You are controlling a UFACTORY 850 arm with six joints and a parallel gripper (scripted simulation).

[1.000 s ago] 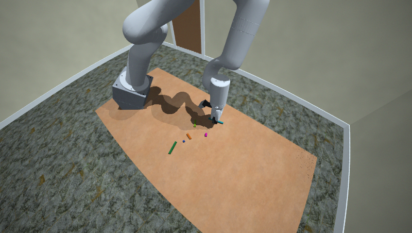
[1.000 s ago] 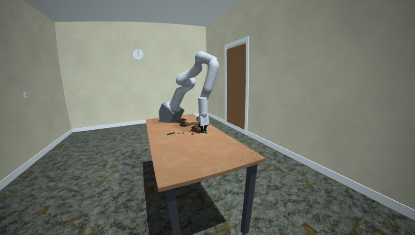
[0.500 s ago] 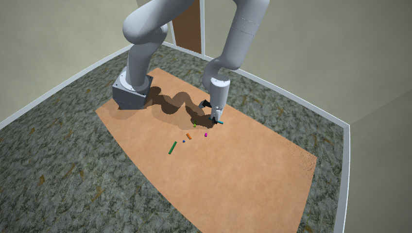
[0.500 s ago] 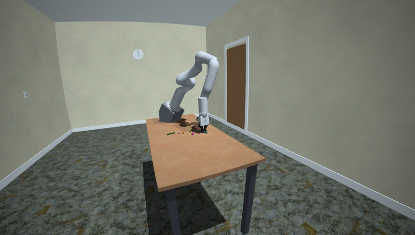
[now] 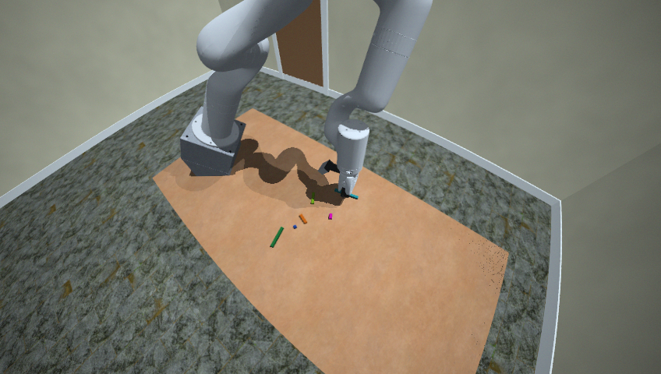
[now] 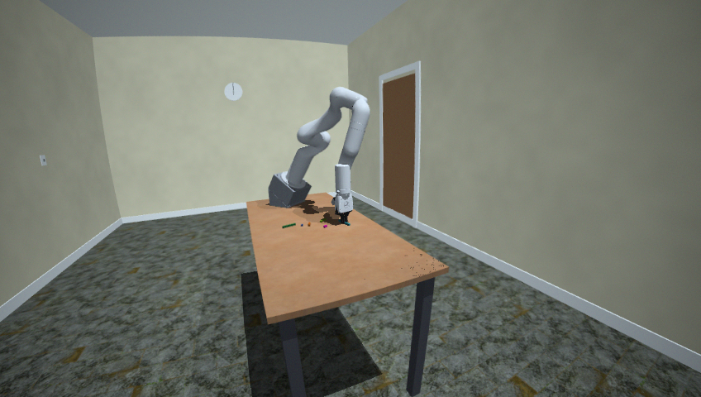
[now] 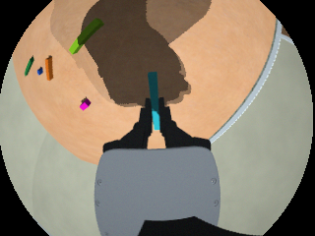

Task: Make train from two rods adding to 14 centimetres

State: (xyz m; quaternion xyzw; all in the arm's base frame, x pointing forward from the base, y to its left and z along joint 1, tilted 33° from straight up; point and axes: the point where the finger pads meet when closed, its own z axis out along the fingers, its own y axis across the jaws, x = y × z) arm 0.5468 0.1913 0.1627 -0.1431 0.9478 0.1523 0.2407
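Right now the turquoise rod is 20 mm below my hand. Round my hand: magenta rod (110 mm to the right, 30 mm ahead, 20 mm below); orange rod (190 mm to the right, 40 mm behind, 20 mm below); lime rod (110 mm to the right, 80 mm behind, 20 mm below).
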